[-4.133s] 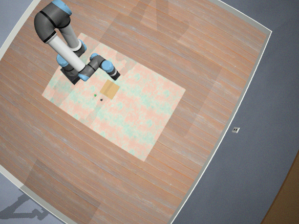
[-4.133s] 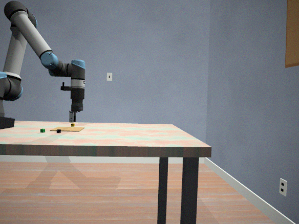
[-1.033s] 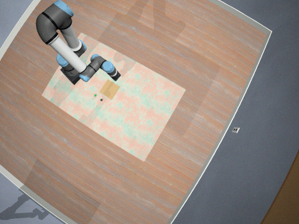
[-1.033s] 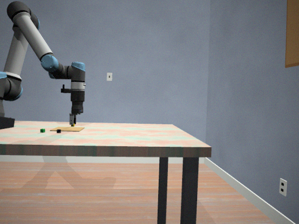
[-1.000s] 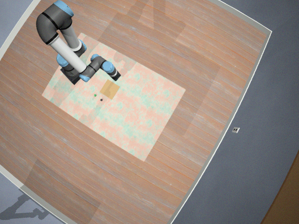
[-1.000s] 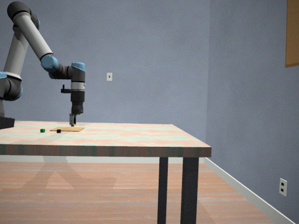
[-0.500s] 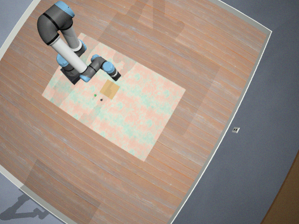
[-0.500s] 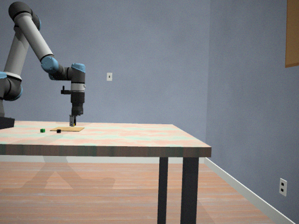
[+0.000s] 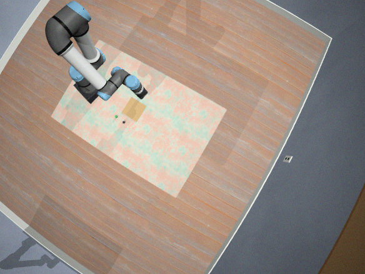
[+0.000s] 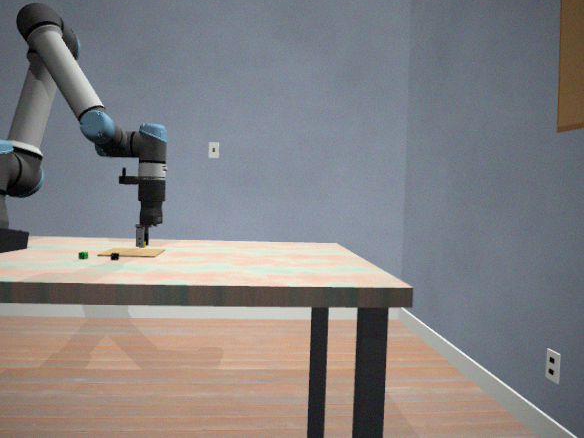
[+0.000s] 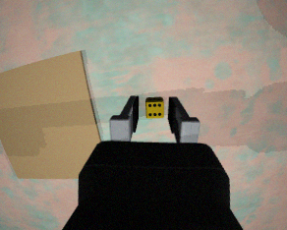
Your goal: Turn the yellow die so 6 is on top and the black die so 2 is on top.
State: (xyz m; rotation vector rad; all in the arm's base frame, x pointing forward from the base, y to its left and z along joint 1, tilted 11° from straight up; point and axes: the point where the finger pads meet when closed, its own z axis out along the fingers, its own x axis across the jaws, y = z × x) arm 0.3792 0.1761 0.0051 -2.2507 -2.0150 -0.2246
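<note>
The yellow die is 10 mm below my hand. The rest, counted from my hand: black die (250 mm to the right, 10 mm below, 10 mm ahead); then tan mat (130 mm to the right, 20 mm below, 10 mm ahead); then green die (250 mm to the right, 70 mm behind, 10 mm below).
</note>
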